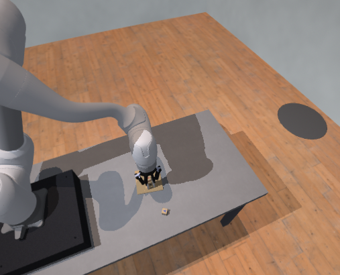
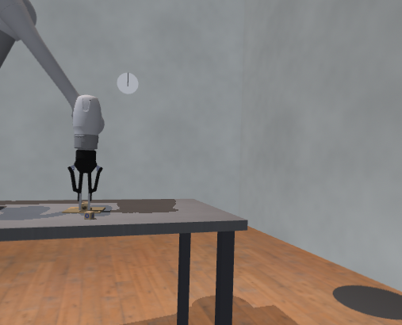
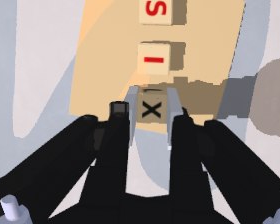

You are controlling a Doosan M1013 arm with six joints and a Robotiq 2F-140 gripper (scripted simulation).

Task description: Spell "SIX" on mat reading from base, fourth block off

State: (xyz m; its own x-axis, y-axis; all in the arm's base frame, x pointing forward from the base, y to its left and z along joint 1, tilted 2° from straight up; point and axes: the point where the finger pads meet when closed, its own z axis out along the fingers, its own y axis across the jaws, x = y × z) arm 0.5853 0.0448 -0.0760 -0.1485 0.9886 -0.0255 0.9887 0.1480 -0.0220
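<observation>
The block lies 2 cm below my hand. The rest, counted from my hand: tan mat (4 cm to the left, 4 cm below, 1 cm behind).
</observation>
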